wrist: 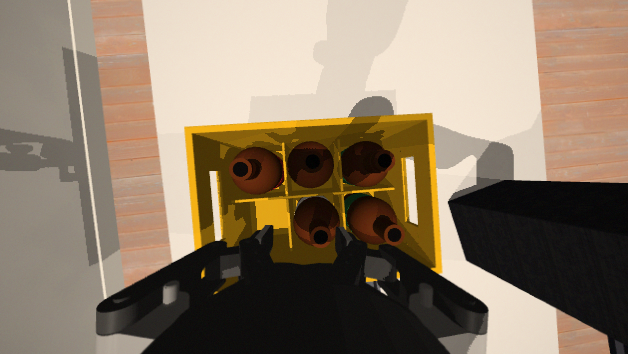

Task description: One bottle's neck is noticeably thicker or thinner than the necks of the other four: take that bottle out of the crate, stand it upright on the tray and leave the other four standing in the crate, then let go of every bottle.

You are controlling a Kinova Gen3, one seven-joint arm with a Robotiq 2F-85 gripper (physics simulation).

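Frame: origin at the arm's base, x up, y back, z right, level; centimetres.
Seen in the pictures: gripper, fingertip midpoint: (304, 236).
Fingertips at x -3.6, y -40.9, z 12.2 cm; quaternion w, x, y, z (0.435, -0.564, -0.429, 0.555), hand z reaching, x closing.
Pixels of each thing's top centre, then the offset from my fingertips to it. "spot": a spot on its surface instead. Level surfaces: height alone.
- yellow crate, surface spot: (436, 200) spot: dx -2.7, dy +15.4, dz -0.5 cm
- left bottle, top centre: (240, 169) dx -4.0, dy -5.8, dz +7.8 cm
- pale surface, surface height: dx -20.3 cm
A yellow crate (436, 200) holds five brown bottles. In the far row are a left bottle (265, 172), a middle bottle (305, 175) and a right bottle (362, 165). In the near row are a middle bottle (312, 215) and a right bottle (370, 217); the near left compartment is empty. I cannot tell from this steep view which neck differs. My gripper (304, 236) is open with nothing between its fingers, over the near side of the crate. The near middle bottle's mouth shows between the fingertips, close to the right one. The tray cannot be made out.
A large black block (540, 220) juts in from the right, beside the crate. The crate stands on a pale surface (225, 55), with reddish planks (580, 75) along its sides. A grey area (35, 225) lies at the far left. Arm shadows fall across the scene.
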